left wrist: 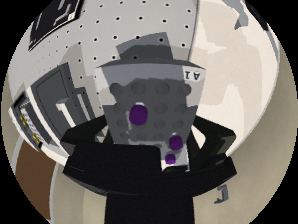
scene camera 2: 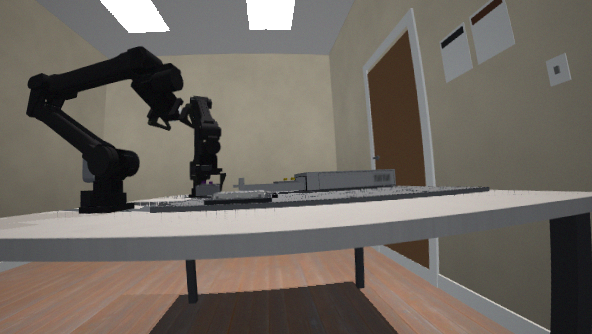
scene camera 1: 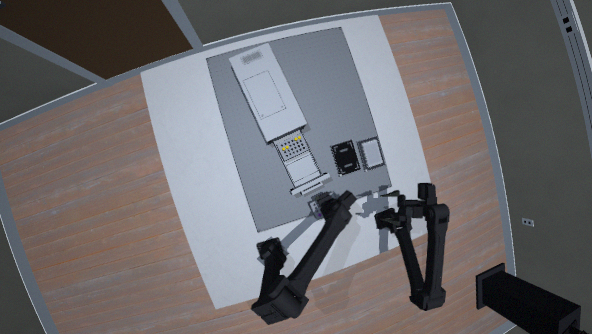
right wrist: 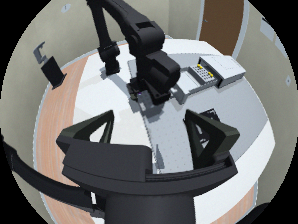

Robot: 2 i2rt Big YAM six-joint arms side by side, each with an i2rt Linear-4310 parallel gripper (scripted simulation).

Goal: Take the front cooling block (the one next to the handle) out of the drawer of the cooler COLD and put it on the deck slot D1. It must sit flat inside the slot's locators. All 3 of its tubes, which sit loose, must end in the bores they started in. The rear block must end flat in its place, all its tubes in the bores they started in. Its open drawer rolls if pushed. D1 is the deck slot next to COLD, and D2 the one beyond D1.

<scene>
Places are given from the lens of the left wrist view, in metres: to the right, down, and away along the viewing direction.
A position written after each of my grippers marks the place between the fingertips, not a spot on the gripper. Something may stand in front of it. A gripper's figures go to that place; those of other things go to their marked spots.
my left gripper (left wrist: pixel 150 113): 0.00, 0.00, 0.13
cooling block (left wrist: pixel 155 83): 0.00, -0.02, 0.07
cooler COLD (left wrist: pixel 28 134): -0.59, 0.10, 0.17
The marked spots on the cooler COLD and the cooling block are 0.61 m apart.
</scene>
